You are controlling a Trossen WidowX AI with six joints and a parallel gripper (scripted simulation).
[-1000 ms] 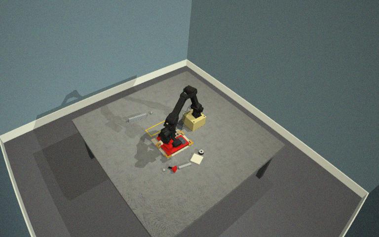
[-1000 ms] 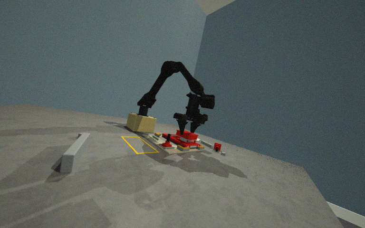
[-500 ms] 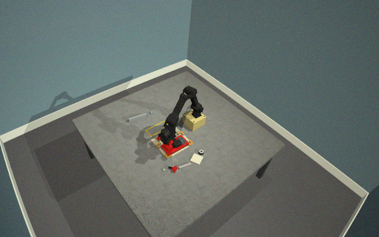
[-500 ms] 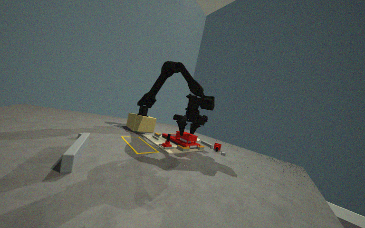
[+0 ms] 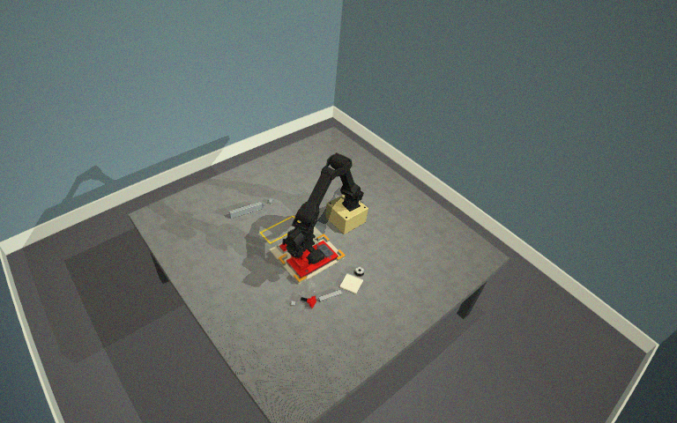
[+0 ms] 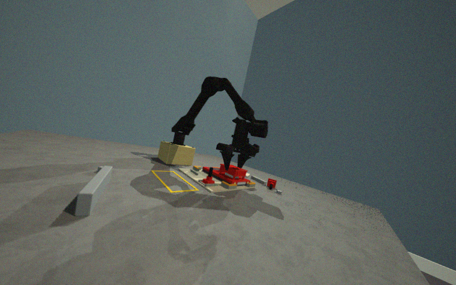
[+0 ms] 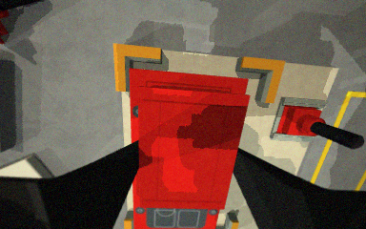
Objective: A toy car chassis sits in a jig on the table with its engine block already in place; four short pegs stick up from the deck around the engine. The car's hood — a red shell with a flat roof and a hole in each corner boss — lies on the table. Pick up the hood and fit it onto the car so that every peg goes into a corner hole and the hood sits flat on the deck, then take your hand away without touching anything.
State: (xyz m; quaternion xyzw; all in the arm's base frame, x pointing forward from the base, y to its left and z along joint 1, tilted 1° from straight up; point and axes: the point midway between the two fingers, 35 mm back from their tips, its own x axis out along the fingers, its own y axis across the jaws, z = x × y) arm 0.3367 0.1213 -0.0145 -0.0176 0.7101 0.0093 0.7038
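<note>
Now: gripper tip 10 mm below the red hood. Also, from my gripper tip: cream tile 190 mm to the left, 110 mm behind, 40 mm below; then grey engine block 20 mm below; then black wheel 170 mm behind, 160 mm to the left, 40 mm below.
</note>
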